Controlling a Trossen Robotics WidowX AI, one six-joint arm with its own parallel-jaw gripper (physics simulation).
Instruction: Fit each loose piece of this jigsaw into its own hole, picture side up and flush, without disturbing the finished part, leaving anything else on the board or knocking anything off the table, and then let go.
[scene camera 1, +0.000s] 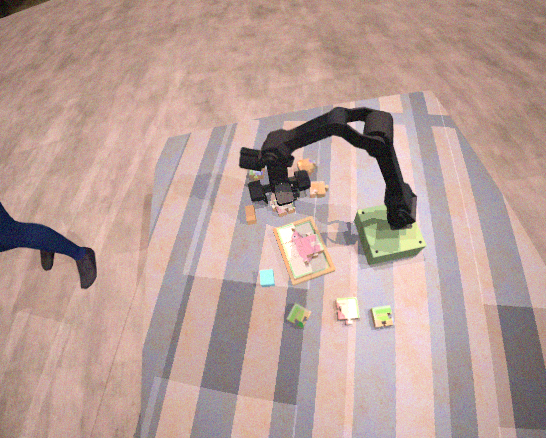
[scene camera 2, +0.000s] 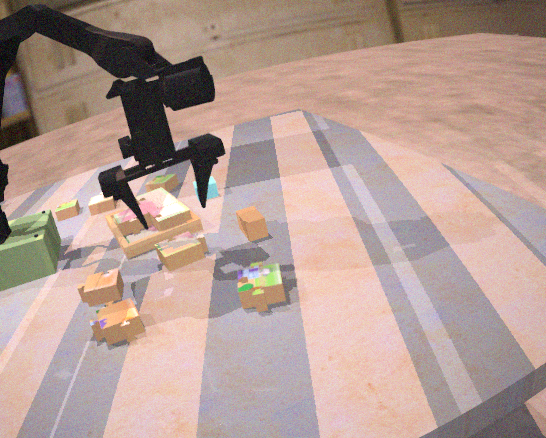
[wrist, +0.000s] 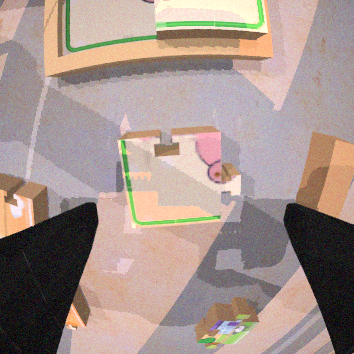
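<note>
My gripper (scene camera 1: 283, 194) (scene camera 2: 175, 217) (wrist: 194, 214) is open and empty, above and astride a loose white corner piece (scene camera 1: 283, 209) (scene camera 2: 182, 254) (wrist: 170, 182). That piece lies flat, picture side up, with a pink patch and a green border line, just outside the board's short side. The wooden board (scene camera 1: 314, 277) (scene camera 2: 142, 246) (wrist: 125, 57) holds pink and white pieces. A thick white piece (scene camera 2: 174, 212) (wrist: 212, 15) stands in its near corner, beside a sunken area. Another white and pink piece (scene camera 1: 347, 309) (scene camera 2: 102, 205) lies beyond the board.
Orange pieces (scene camera 1: 306, 166) (scene camera 1: 318, 189) (scene camera 2: 102, 287) (scene camera 2: 117, 322), a green-purple piece (scene camera 2: 261, 285) (wrist: 227, 327) and a brown block (scene camera 1: 250, 214) (scene camera 2: 252, 223) (wrist: 325, 175) lie around the gripper. A cyan block (scene camera 1: 266, 277) (scene camera 2: 207, 189), green pieces (scene camera 1: 299, 315) (scene camera 1: 382, 317) and a green box (scene camera 1: 392, 245) (scene camera 2: 30, 255) surround the board.
</note>
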